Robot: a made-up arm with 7 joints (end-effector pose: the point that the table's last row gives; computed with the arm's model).
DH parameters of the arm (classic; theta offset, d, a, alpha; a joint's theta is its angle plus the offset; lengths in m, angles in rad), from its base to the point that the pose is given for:
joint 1: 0 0.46 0 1.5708
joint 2: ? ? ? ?
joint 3: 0 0.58 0.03 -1.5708
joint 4: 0 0.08 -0.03 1.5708
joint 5: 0 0.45 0 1.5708
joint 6: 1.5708 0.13 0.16 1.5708
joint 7: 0 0.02 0 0
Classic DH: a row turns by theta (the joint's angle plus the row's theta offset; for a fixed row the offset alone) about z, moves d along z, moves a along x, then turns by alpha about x.
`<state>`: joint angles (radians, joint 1 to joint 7).
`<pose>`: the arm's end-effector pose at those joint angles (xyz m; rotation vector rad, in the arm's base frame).
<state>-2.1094 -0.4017 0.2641 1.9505 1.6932 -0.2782 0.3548</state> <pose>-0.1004 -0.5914 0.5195 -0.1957 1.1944 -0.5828</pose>
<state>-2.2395 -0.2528 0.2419 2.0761 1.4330 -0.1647 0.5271</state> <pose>-0.1962 -0.4842 0.5322 -0.0572 1.5123 -0.4140</pose>
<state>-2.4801 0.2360 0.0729 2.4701 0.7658 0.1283 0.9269</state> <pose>-0.3087 -0.1546 0.6076 0.5850 2.2097 -0.1192</pose>
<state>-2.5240 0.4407 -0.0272 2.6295 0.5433 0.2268 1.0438</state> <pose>-0.2885 -0.0476 0.6244 0.8370 2.3635 -0.0892</pose>
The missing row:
joint 2: 0 0.08 0 -1.5708
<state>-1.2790 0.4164 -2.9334 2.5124 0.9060 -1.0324 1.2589</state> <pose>-0.2783 0.1097 0.4520 0.6343 0.1886 -0.7789</pose>
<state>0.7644 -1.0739 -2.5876 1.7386 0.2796 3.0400 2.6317</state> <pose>0.3913 0.0932 0.9940 -0.7742 -0.4112 -2.1739</pose>
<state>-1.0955 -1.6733 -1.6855 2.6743 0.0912 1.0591 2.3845</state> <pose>-0.3473 -0.3691 0.5507 -1.3335 -0.7259 -0.0968</pose>
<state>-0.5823 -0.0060 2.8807 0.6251 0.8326 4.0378 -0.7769</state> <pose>-0.3233 0.1347 1.2303 -0.9675 1.8900 -0.9968</pose>
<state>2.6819 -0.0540 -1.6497 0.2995 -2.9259 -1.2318 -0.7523</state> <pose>-0.1816 0.1617 1.5542 2.1103 -1.3642 0.1882</pose>
